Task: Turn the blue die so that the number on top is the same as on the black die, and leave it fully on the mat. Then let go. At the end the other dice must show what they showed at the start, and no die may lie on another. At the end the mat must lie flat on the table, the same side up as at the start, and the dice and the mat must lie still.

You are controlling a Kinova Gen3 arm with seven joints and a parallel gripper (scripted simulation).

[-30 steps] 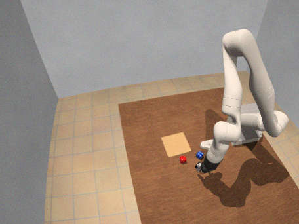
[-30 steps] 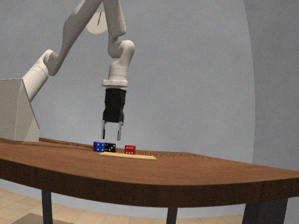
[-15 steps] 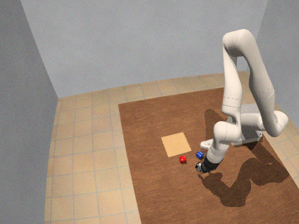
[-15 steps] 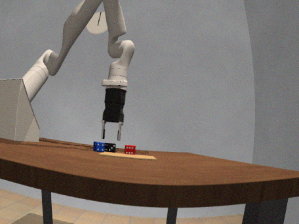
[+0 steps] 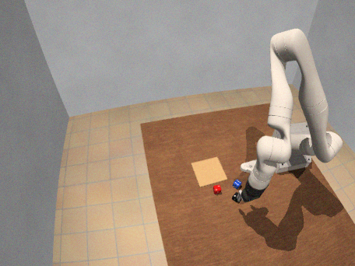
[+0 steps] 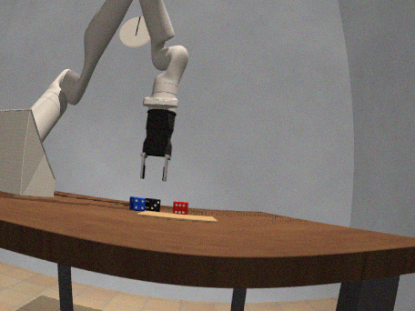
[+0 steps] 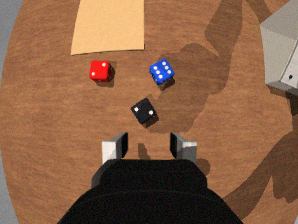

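Right now the blue die is 100 mm to the right of my hand, 80 mm below it and 20 mm behind it. The rest, counted from my hand: red die (100 mm to the right, 80 mm below, 80 mm ahead); black die (80 mm below, 40 mm to the right, 10 mm ahead); tan mat (210 mm to the right, 90 mm below, 80 mm ahead).
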